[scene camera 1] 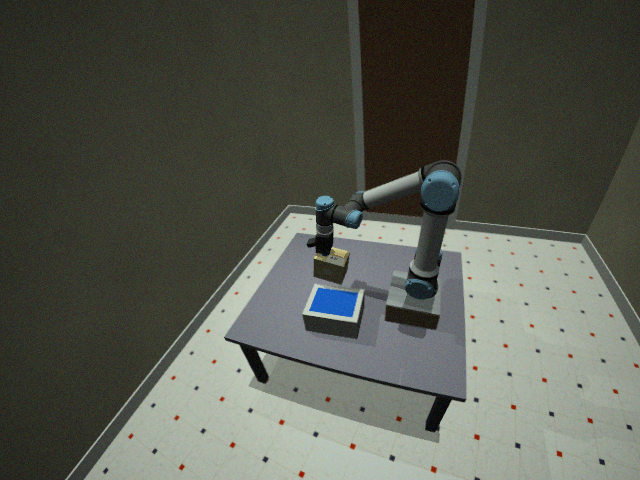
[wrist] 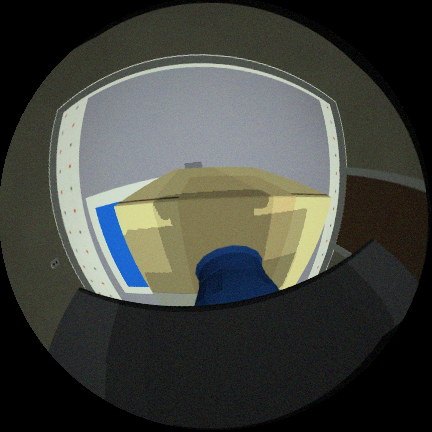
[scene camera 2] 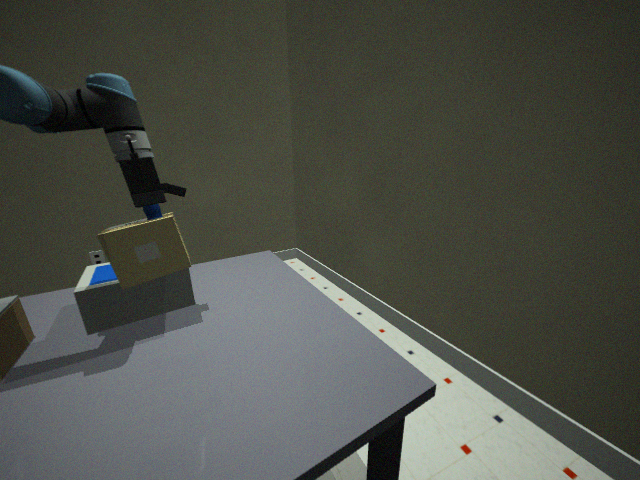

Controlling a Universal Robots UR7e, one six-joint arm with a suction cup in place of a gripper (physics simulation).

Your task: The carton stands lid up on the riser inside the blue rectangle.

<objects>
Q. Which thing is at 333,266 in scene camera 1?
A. A tan carton.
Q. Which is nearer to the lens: the tan carton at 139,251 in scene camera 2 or the riser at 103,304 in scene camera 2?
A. The tan carton.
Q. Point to a tan carton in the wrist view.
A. At 169,224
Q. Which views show the riser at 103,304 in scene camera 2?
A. Scene camera 1, the wrist view and scene camera 2: all of them.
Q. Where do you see a riser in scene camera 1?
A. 334,310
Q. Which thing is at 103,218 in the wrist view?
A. A riser.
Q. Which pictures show the tan carton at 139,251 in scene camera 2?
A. Scene camera 1, the wrist view and scene camera 2: all of them.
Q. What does the riser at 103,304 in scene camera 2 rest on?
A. The table.
</objects>
